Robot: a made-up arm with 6 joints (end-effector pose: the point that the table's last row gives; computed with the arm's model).
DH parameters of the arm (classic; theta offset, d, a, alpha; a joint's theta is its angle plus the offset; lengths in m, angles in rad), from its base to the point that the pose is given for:
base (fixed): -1.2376 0 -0.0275 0
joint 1: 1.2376 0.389 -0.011 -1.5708
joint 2: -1.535 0 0.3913 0
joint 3: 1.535 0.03 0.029 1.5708
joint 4: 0 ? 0.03 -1.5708
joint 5: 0 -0.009 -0.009 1.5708
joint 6: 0 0.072 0.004 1.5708
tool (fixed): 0 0.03 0 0
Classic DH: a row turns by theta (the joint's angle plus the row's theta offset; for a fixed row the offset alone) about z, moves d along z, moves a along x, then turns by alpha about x.
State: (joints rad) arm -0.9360 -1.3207 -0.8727 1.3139 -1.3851 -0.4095
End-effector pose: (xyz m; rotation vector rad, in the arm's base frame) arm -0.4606 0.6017 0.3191 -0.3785 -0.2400 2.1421
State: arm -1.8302 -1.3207 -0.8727 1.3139 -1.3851 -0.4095
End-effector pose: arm 0.1571 0.7385 0.3191 -0.3891 -0.0461 1.2616
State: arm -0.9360 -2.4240 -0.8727 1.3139 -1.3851 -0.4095
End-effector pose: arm -0.1889 0.2328 -0.2855 -1.5824 0.3764 1.9530
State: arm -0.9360 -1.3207 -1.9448 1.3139 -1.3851 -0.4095
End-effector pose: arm -0.2600 0.3293 0.1102 -1.5495 0.3580 1.9661
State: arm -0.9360 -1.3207 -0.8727 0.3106 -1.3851 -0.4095
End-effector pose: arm -0.4392 0.5769 0.2737 -0.7835 -1.3527 2.3394
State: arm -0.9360 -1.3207 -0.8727 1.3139 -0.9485 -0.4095
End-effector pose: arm -0.4721 0.6261 0.3018 -0.3935 -0.4638 1.7325
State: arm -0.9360 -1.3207 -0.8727 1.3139 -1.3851 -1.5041
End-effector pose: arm -0.4407 0.5782 0.3124 0.8360 -0.8375 2.1403
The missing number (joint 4, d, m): 0.389
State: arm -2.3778 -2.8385 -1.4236 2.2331 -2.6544 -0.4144
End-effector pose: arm -0.0538 -0.1036 -0.1648 0.4935 1.8907 -0.1583
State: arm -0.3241 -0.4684 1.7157 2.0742 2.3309 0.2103
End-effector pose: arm 0.1742 0.0904 0.8304 -0.7368 2.7020 0.2955
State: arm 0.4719 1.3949 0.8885 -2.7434 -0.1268 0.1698
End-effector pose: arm 0.6137 0.4076 0.1464 -1.1104 -0.4075 -0.5123
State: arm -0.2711 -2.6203 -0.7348 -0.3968 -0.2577 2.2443
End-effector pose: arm -0.1680 0.1043 -0.4061 -1.6484 -1.1474 0.4897
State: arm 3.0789 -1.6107 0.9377 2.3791 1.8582 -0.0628
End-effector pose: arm 0.6311 -0.1426 0.6702 1.0136 1.2157 -2.6295
